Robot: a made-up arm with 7 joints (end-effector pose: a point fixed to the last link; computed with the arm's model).
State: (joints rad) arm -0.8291 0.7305 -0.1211 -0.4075 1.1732 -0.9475 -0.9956
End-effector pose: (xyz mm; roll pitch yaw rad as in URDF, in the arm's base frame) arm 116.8 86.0 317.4 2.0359 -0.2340 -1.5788
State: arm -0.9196 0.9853 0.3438 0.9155 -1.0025 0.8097 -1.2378
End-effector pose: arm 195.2 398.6 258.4 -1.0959 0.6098 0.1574
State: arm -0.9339 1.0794 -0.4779 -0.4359 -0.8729 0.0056 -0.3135
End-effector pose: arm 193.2 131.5 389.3 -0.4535 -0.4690 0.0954
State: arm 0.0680 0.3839 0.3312 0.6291 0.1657 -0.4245 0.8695
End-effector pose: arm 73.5 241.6 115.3 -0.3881 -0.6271 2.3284
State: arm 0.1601 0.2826 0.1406 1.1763 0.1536 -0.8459 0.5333
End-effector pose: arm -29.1 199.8 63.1 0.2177 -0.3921 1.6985
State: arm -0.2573 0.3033 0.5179 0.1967 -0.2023 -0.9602 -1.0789
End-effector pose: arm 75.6 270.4 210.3 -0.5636 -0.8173 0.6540
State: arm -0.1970 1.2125 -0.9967 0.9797 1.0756 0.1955 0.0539
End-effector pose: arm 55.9 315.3 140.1 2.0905 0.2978 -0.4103
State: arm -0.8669 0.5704 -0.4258 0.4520 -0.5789 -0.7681 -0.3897
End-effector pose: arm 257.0 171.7 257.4 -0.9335 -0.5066 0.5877
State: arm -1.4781 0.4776 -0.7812 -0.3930 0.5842 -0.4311 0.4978
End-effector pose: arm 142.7 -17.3 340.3 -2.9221 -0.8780 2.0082
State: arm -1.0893 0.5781 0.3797 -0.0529 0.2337 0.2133 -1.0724
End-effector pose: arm 181.1 225.0 402.6 -0.2609 -0.7936 0.5818
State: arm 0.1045 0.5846 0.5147 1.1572 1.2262 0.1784 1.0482
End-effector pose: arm -35.9 313.5 65.5 2.3941 -0.9648 -0.2836
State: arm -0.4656 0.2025 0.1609 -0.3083 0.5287 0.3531 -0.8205
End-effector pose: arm 166.8 154.7 282.7 0.0102 -0.3961 0.6413
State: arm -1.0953 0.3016 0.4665 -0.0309 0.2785 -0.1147 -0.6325
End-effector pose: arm 201.3 194.1 348.9 -1.0574 -0.7829 1.2527
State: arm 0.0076 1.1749 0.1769 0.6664 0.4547 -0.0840 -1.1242
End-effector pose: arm 145.1 322.2 313.2 1.3064 0.1937 0.6991
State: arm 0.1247 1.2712 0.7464 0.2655 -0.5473 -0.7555 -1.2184
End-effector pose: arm 54.7 317.5 467.1 0.4590 -0.7600 -0.0117
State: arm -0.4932 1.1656 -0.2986 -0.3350 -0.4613 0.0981 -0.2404
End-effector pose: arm 178.4 159.8 356.9 -0.0448 -0.5049 0.4166
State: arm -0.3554 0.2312 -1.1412 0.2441 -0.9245 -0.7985 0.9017
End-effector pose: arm 141.8 -0.1 125.7 -0.2429 0.7761 1.5064
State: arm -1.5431 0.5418 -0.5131 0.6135 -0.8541 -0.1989 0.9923
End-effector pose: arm 342.3 82.3 411.1 -1.0412 0.3715 1.6248
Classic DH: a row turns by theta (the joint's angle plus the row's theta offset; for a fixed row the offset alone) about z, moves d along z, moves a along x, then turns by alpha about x. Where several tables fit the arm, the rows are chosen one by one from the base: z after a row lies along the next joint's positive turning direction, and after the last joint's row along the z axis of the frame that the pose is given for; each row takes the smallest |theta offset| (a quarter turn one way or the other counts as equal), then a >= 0, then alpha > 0; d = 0 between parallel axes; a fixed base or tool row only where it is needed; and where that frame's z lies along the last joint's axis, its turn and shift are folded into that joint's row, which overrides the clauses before.
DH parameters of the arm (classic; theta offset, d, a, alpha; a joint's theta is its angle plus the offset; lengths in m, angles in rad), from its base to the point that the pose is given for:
base (fixed): -0.071 0.3289 0.025 -1.3004
joint 1: -1.3111 0.0456 -0.0108 -1.5708
joint 2: 1.2915 -0.0476 -0.032 1.5708
joint 3: 1.5708 -0.1905 0.009 -1.5708
joint 4: 1.5708 0.02 0.0104 1.5708
joint 5: 0 0.1375 -0.0094 -1.5708
joint 6: -1.5708 0.042 0.0634 1.5708
joint 7: 1.0575 -0.0039 -0.0269 -0.4639
tool (fixed): 0.204 0.0428 0 0

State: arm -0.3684 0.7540 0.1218 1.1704 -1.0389 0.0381 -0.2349
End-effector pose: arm 81.3 364.9 148.4 0.1411 0.4733 2.0731
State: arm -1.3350 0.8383 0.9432 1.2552 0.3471 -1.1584 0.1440
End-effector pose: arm 210.1 304.2 312.5 -1.6444 -0.0637 2.1687
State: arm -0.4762 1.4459 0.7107 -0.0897 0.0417 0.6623 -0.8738
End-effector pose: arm 63.9 234.1 528.7 0.0765 -0.8291 1.2104
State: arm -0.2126 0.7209 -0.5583 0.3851 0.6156 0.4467 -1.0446
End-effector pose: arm 175.4 159.9 142.1 1.3272 0.4866 0.4221
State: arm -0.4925 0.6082 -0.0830 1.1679 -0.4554 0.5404 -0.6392
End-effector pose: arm 149.7 319.5 102.5 0.8815 0.6526 1.7290
